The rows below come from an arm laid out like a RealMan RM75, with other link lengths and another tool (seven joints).
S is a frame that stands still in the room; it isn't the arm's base.
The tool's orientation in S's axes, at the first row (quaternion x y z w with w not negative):
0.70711, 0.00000, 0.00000, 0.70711
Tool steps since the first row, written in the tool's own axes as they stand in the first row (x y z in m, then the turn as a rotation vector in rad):
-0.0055, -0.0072, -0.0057, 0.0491, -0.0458, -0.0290
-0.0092, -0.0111, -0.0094, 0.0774, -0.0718, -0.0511
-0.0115, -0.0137, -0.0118, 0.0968, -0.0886, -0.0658
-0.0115, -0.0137, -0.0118, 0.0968, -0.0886, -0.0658
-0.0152, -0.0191, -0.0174, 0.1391, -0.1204, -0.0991
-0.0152, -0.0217, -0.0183, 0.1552, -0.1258, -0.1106
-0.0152, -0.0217, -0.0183, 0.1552, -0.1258, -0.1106
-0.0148, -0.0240, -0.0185, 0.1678, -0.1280, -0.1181
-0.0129, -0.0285, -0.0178, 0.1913, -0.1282, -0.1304
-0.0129, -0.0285, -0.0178, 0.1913, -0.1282, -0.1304
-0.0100, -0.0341, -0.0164, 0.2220, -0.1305, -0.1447
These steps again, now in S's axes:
-0.0055, 0.0057, -0.0072, 0.0491, 0.0290, -0.0458
-0.0092, 0.0094, -0.0111, 0.0774, 0.0511, -0.0718
-0.0115, 0.0118, -0.0137, 0.0968, 0.0658, -0.0886
-0.0115, 0.0118, -0.0137, 0.0968, 0.0658, -0.0886
-0.0152, 0.0174, -0.0191, 0.1391, 0.0991, -0.1204
-0.0152, 0.0183, -0.0217, 0.1552, 0.1106, -0.1258
-0.0152, 0.0183, -0.0217, 0.1552, 0.1106, -0.1258
-0.0148, 0.0185, -0.0240, 0.1678, 0.1181, -0.1280
-0.0129, 0.0178, -0.0285, 0.1913, 0.1304, -0.1282
-0.0129, 0.0178, -0.0285, 0.1913, 0.1304, -0.1282
-0.0100, 0.0164, -0.0341, 0.2220, 0.1447, -0.1305

